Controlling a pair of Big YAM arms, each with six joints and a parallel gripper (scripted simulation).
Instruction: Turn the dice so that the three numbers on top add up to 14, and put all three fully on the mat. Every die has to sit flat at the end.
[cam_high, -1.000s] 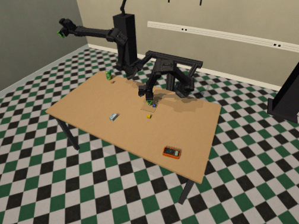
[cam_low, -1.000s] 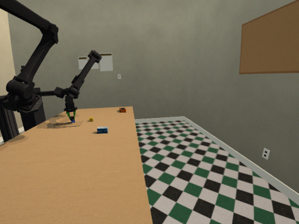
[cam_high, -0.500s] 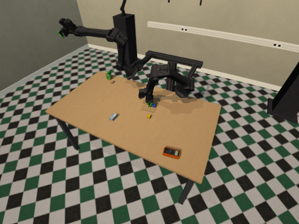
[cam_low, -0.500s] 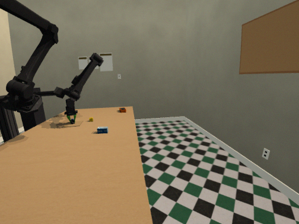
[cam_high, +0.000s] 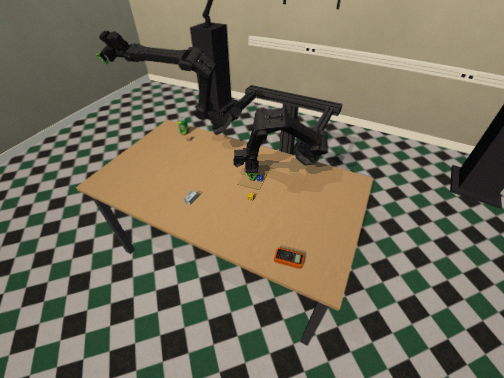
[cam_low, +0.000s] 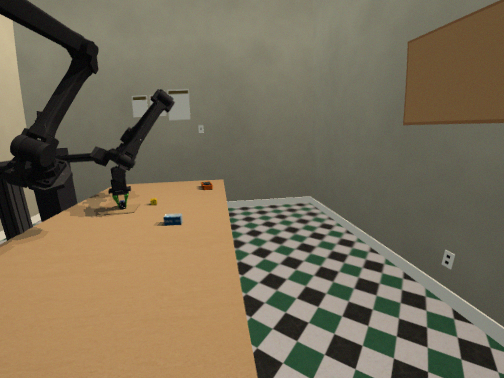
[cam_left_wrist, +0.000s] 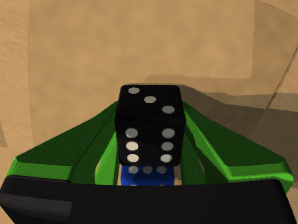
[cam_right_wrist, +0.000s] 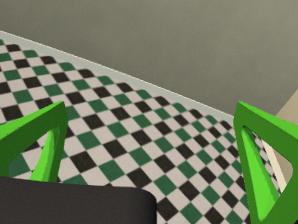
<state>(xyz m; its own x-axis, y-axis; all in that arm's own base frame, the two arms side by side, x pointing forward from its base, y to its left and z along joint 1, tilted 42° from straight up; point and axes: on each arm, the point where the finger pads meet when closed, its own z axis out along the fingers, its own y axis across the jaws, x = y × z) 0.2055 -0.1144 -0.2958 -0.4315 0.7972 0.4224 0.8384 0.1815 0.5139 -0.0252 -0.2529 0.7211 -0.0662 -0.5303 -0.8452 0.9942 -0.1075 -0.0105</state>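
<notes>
The black die is right at my left hand. From my left hand the other things lie so: blue die: 2 cm behind, 4 cm to the left; then tan mat: 2 cm below; then yellow die: 14 cm ahead, 7 cm to the left.
</notes>
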